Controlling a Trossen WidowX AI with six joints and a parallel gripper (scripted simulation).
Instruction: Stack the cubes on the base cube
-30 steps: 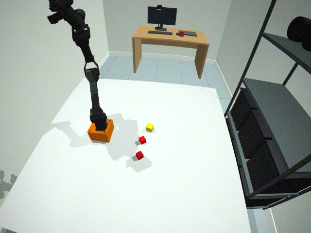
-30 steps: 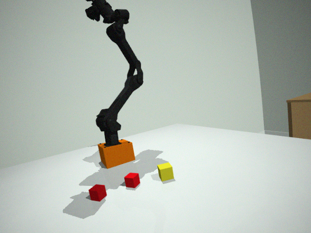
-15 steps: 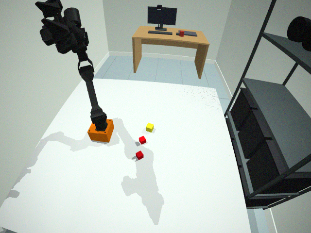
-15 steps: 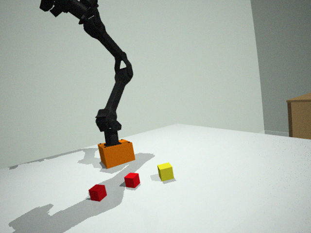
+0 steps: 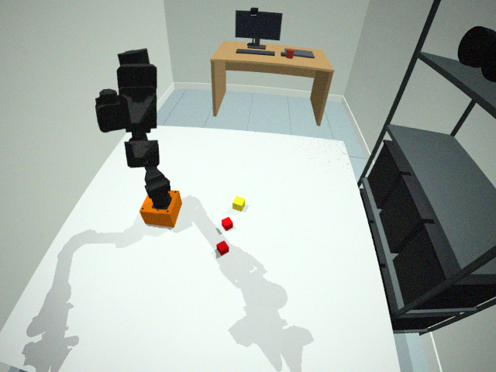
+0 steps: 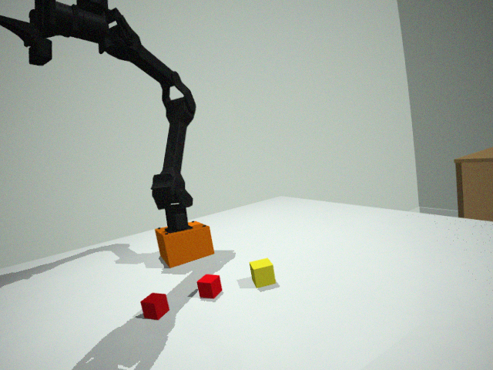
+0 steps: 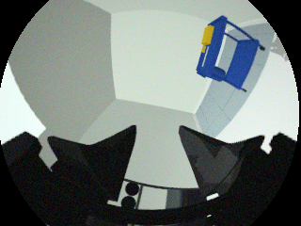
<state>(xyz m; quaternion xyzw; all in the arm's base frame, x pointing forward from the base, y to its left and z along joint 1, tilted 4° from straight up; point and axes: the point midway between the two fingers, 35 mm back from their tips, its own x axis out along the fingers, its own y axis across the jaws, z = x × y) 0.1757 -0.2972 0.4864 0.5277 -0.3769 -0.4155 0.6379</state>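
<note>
Now: the yellow base cube 12 cm ahead of my gripper tip, 38 cm to the left of it and 58 cm below it.
</note>
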